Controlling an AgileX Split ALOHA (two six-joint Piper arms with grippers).
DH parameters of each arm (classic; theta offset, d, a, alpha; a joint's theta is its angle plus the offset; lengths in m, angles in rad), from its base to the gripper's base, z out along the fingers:
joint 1: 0 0.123 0 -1.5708
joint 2: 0.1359 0 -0.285 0
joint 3: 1.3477 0 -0.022 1.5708
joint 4: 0 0.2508 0 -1.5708
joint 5: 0 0 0.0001 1.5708
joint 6: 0 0.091 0 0
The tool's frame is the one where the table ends.
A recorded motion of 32 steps. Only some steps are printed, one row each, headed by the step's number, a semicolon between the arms.
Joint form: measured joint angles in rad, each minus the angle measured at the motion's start. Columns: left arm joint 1, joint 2, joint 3, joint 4, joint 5, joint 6; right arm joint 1, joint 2, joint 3, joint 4, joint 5, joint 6.
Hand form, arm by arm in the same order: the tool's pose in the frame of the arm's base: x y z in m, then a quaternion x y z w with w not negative. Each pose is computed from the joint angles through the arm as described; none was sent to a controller.
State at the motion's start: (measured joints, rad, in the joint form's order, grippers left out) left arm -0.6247 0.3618 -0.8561 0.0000 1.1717 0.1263; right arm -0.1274 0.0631 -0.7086 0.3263 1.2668 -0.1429
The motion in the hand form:
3: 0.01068 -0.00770 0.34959 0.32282 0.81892 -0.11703 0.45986; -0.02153 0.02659 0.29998 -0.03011 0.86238 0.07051 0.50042
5: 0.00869 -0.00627 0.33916 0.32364 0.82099 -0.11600 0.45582; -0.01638 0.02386 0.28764 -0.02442 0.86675 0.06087 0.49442
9: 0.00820 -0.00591 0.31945 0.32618 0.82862 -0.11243 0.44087; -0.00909 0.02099 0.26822 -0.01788 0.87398 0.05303 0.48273
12: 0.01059 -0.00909 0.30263 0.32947 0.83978 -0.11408 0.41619; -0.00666 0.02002 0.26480 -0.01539 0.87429 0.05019 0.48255
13: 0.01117 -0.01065 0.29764 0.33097 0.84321 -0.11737 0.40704; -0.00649 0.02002 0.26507 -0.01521 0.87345 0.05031 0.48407
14: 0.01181 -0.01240 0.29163 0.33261 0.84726 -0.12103 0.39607; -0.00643 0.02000 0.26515 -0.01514 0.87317 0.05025 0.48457
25: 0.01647 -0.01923 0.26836 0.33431 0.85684 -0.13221 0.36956; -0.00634 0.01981 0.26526 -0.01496 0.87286 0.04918 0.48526
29: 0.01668 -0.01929 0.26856 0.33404 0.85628 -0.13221 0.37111; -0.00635 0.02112 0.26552 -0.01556 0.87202 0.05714 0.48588
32: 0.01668 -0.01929 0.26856 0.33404 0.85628 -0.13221 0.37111; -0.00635 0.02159 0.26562 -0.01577 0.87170 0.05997 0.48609
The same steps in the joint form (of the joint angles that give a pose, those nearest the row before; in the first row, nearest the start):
3: 0.0000 -0.0672 0.0590 0.0000 0.0000 0.0000; 0.0000 -0.0357 0.0860 -0.0468 -0.0404 0.0000
5: 0.0001 -0.0973 0.0986 0.0000 0.0000 0.0001; 0.0000 -0.0509 0.1378 -0.0693 -0.0646 0.0000
9: 0.0000 -0.1358 0.1717 0.0000 0.0000 -0.0010; 0.0000 -0.0729 0.2170 -0.0895 -0.0963 0.0000
12: -0.0001 -0.1441 0.2324 -0.0140 0.0000 -0.0041; 0.0000 -0.0737 0.2335 -0.0960 -0.1121 0.0008
13: 0.0001 -0.1441 0.2501 -0.0251 0.0000 -0.0039; 0.0000 -0.0737 0.2335 -0.0953 -0.1156 0.0008
14: 0.0000 -0.1441 0.2714 -0.0376 0.0000 -0.0040; 0.0000 -0.0737 0.2336 -0.0954 -0.1168 0.0009
25: 0.0000 -0.1441 0.3622 -0.0725 -0.0412 -0.0040; 0.0000 -0.0737 0.2336 -0.0974 -0.1185 0.0009
29: 0.0000 -0.1441 0.3623 -0.0717 -0.0444 -0.0040; 0.0001 -0.0737 0.2336 -0.0813 -0.1185 0.0009
32: 0.0000 -0.1441 0.3623 -0.0717 -0.0444 -0.0040; 0.0000 -0.0737 0.2336 -0.0755 -0.1185 0.0009

